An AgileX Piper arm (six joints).
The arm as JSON. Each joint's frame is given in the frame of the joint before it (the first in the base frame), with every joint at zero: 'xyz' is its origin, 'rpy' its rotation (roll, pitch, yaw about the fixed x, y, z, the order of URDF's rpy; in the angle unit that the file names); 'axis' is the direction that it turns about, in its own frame. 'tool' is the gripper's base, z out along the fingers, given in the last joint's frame.
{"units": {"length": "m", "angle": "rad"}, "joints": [
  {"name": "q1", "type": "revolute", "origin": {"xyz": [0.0, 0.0, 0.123], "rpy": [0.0, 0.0, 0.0]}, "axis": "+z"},
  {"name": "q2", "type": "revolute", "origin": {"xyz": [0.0, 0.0, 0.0], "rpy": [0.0, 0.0, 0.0]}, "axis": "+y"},
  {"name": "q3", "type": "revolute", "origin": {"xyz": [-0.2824, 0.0, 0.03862], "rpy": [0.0, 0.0, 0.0]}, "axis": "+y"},
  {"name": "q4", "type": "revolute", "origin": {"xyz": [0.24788, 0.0, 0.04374], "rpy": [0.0, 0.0, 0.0]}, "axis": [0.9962, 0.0, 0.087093]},
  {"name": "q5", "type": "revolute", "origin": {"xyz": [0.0, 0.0, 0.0], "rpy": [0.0, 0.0, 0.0]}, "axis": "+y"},
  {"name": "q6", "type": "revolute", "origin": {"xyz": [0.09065, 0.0, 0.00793], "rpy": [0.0, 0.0, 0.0]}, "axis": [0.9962, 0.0, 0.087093]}
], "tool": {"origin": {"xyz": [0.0, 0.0, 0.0], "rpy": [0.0, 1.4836, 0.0]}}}
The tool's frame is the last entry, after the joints.
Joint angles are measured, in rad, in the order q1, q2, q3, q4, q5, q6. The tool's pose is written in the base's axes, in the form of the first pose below.
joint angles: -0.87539 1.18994 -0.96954 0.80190 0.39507 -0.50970
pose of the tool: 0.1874, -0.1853, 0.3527, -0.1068, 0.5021, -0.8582, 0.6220, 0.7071, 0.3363
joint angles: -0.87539 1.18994 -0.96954 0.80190 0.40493 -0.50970
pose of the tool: 0.1876, -0.1846, 0.3522, -0.1135, 0.5064, -0.8548, 0.6183, 0.7095, 0.3382
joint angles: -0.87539 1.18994 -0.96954 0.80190 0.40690 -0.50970
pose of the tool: 0.1876, -0.1845, 0.3521, -0.1148, 0.5072, -0.8541, 0.6175, 0.7099, 0.3386
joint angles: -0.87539 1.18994 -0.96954 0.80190 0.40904 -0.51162
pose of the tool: 0.1877, -0.1843, 0.3520, -0.1174, 0.5068, -0.8540, 0.6165, 0.7114, 0.3374
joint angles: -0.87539 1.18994 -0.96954 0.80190 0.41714 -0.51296
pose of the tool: 0.1878, -0.1837, 0.3516, -0.1238, 0.5092, -0.8517, 0.6132, 0.7140, 0.3378
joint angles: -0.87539 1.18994 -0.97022 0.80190 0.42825 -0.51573
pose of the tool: 0.1880, -0.1829, 0.3512, -0.1326, 0.5114, -0.8490, 0.6084, 0.7182, 0.3376
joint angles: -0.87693 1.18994 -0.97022 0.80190 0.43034 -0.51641
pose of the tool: 0.1878, -0.1831, 0.3511, -0.1337, 0.5120, -0.8485, 0.6087, 0.7181, 0.3374
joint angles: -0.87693 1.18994 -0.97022 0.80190 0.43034 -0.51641
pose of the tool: 0.1878, -0.1831, 0.3511, -0.1337, 0.5120, -0.8485, 0.6087, 0.7181, 0.3374
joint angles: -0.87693 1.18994 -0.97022 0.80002 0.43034 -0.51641
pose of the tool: 0.1877, -0.1831, 0.3510, -0.1350, 0.5109, -0.8489, 0.6090, 0.7187, 0.3357
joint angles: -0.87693 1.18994 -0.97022 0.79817 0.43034 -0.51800
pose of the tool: 0.1877, -0.1831, 0.3510, -0.1373, 0.5088, -0.8499, 0.6090, 0.7200, 0.3326
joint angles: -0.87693 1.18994 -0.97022 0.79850 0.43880 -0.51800
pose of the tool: 0.1878, -0.1825, 0.3506, -0.1428, 0.5124, -0.8468, 0.6057, 0.7219, 0.3346
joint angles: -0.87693 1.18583 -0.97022 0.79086 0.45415 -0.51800
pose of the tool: 0.1873, -0.1808, 0.3506, -0.1565, 0.5116, -0.8448, 0.6001, 0.7286, 0.3301
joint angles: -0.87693 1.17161 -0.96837 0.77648 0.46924 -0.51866
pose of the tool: 0.1850, -0.1773, 0.3525, -0.1707, 0.5010, -0.8485, 0.5938, 0.7394, 0.3172
